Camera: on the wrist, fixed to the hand. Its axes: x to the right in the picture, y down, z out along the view.
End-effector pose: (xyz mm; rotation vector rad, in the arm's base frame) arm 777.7 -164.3 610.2 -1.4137 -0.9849 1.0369
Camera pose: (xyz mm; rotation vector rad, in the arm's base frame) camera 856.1 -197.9 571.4 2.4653 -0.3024 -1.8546
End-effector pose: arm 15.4 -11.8 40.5 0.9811 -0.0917 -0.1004
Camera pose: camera 20.0 81.3 30.7 0.3558 -0.7324 1.3500
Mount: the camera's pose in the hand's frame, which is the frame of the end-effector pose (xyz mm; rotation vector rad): -7.5 43.4 -82.7 -0.3333 0.0779 1.6075
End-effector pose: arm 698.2 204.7 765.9 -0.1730 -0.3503 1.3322
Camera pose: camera 685.5 213.8 673.5 -0.9148 -0.3514 2.8213
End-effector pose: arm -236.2 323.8 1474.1 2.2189 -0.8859 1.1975
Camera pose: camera -316.5 350.8 1514.1 -0.8339 2.6466 -1.3730
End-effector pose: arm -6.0 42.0 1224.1 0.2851 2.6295 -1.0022
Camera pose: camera -4.3 129.1 1258.6 1.8600 1.5914 0.0344
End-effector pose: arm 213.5 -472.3 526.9 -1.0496 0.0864 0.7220
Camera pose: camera 204.5 -530.7 454.2 -1.1977 0.9793 2.1820
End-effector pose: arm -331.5 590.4 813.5 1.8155 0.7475 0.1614
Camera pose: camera -357.2 644.7 885.4 1.6585 -0.8124 1.2874
